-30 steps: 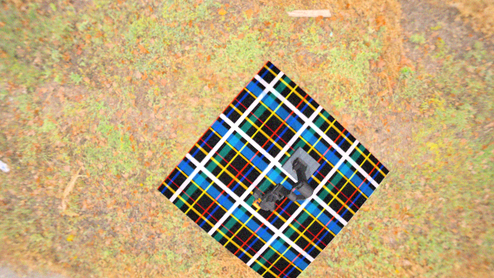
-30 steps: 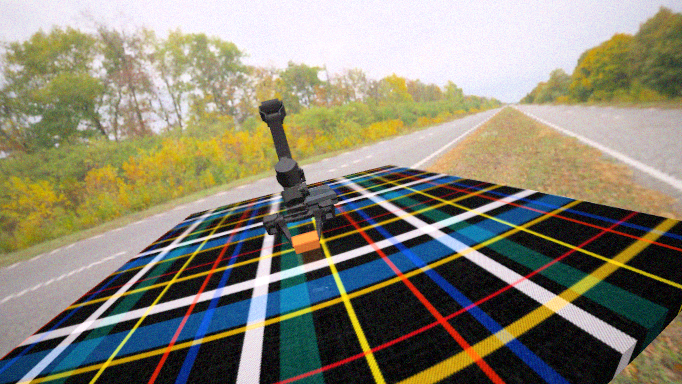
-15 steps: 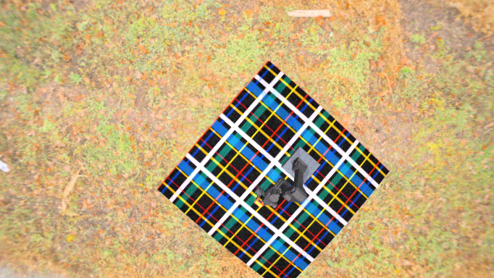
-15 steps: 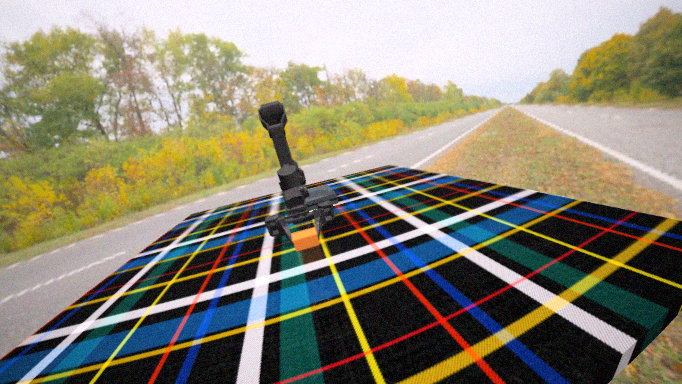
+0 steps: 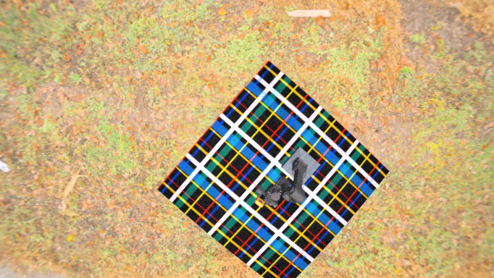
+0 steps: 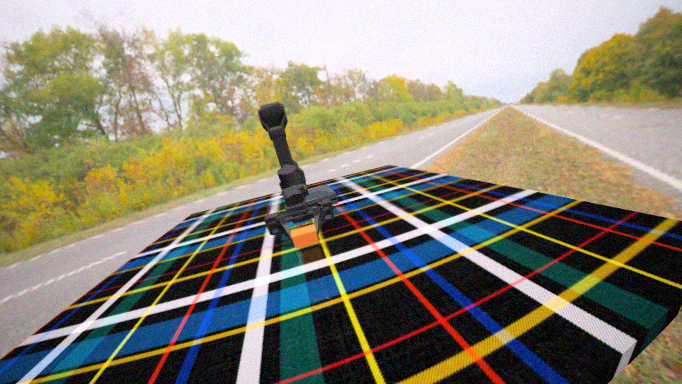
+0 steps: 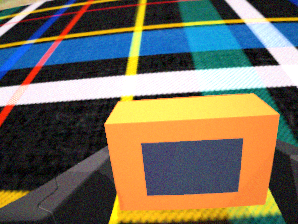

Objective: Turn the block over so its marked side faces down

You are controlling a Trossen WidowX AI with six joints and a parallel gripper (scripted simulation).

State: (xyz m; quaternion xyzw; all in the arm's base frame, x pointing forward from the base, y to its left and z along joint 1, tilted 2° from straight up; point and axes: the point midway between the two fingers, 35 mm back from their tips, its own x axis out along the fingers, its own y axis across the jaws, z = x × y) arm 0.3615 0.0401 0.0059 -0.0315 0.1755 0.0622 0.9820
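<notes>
My gripper tip is 1 cm past the orange block.
</notes>
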